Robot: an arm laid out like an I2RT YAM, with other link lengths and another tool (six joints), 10 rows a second.
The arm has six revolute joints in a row. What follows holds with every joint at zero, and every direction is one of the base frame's. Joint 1 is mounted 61.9 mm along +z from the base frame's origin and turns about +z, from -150.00 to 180.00 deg. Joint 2 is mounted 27.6 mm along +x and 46.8 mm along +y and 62.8 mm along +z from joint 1 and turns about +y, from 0.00 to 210.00 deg. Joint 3 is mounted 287.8 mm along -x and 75.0 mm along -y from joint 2 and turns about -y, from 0.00 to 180.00 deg. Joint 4 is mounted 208.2 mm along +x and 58.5 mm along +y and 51.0 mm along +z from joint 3 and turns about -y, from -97.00 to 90.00 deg. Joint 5 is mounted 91.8 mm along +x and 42.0 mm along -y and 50.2 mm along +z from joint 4 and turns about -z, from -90.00 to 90.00 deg. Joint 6 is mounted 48.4 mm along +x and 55.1 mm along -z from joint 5 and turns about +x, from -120.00 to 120.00 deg. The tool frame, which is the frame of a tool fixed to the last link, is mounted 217.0 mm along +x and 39.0 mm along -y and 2.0 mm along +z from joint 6; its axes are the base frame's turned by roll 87.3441, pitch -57.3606 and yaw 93.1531 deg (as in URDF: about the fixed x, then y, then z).
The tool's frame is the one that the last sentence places.
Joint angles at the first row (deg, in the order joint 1, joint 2, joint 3, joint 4, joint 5, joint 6):
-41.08 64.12 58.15 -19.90 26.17 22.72
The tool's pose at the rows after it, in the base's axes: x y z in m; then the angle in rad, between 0 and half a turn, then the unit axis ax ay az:
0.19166 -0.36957 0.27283 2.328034 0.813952 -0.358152 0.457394
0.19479 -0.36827 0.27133 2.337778 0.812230 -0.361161 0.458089
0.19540 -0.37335 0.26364 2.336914 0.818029 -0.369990 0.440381
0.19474 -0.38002 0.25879 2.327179 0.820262 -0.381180 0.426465
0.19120 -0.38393 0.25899 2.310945 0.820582 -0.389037 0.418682
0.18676 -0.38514 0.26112 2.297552 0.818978 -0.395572 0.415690
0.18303 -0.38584 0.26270 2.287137 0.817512 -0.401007 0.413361
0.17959 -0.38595 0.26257 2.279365 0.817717 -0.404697 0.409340
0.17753 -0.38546 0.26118 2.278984 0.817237 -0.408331 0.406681
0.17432 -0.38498 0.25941 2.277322 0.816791 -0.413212 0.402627
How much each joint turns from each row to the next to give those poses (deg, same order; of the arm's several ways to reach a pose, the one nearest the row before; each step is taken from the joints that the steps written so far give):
0.96 -2.28 -0.02 0.09 -0.63 0.77
0.57 0.38 0.31 -0.31 0.26 0.94
0.15 2.49 1.41 -1.05 1.23 0.76
0.00 2.36 1.19 -0.26 1.50 0.70
0.00 0.98 0.67 -0.20 1.42 0.17
0.05 0.07 0.29 -0.26 1.12 0.20
0.04 0.00 0.17 -0.22 0.90 0.20
0.04 0.00 0.05 -0.33 0.72 0.11
0.03 0.00 0.00 -0.37 0.33 0.39
-0.03 0.00 0.00 -0.50 0.45 0.46

